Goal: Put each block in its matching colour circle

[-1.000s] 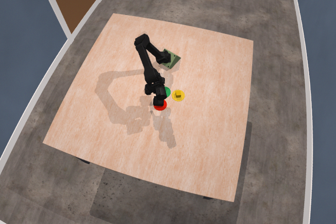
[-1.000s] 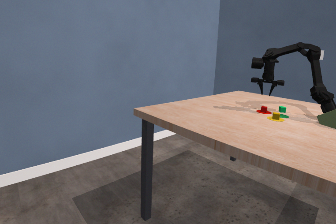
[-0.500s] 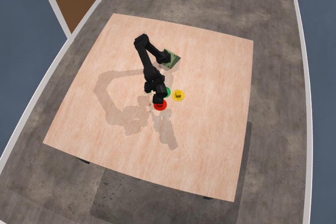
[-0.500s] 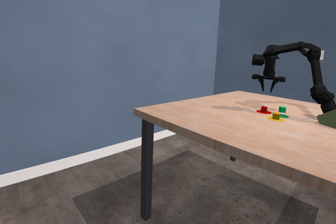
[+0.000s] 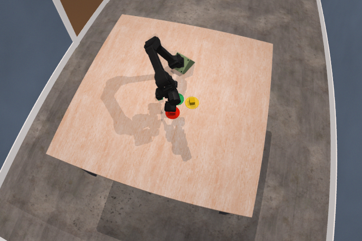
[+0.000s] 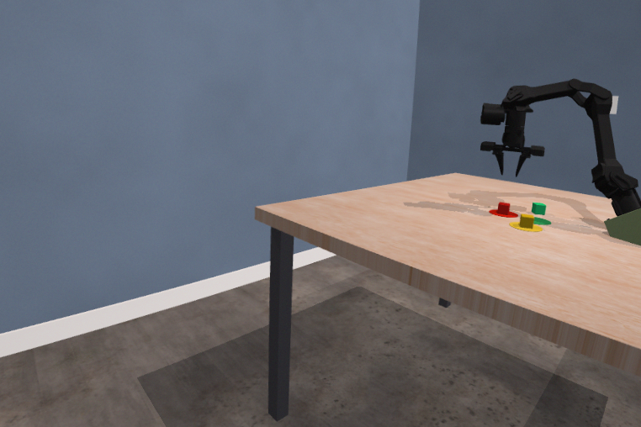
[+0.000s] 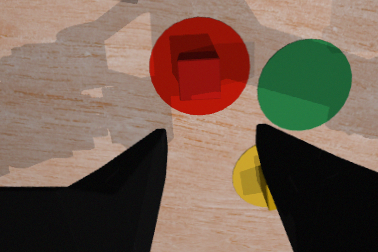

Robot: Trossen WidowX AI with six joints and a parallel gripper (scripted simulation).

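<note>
Right now the green block is 14 cm below my hand, 10 cm behind it and 8 cm to the right of it. Round my hand: red circle: 16 cm below; then green circle: 16 cm below, 9 cm behind, 3 cm to the left; then red block: 14 cm below.
</note>
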